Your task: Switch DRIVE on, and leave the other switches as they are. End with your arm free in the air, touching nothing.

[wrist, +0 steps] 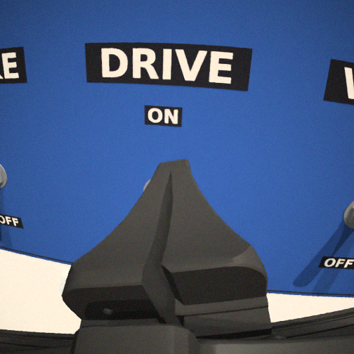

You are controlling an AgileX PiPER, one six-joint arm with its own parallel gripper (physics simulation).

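Observation:
The DRIVE label (169, 66) is at the upper middle of the blue panel (290, 150), with its ON label (163, 116) below it. My gripper (176, 177) is shut and empty, its fingertips pointing up the view below the ON label. A small grey sliver of the DRIVE switch (147, 185) shows just left of the fingertips. The rest of that switch, its lever and any label below it are hidden behind the fingers, so I cannot tell which way the lever points or whether the fingers touch it.
Part of another switch (2, 176) shows at the left edge, above an OFF label (10, 221). At the right edge another switch (350, 215) is partly in view, with its shadow and an OFF label (338, 262) below. The panel's lower edge curves across behind the gripper.

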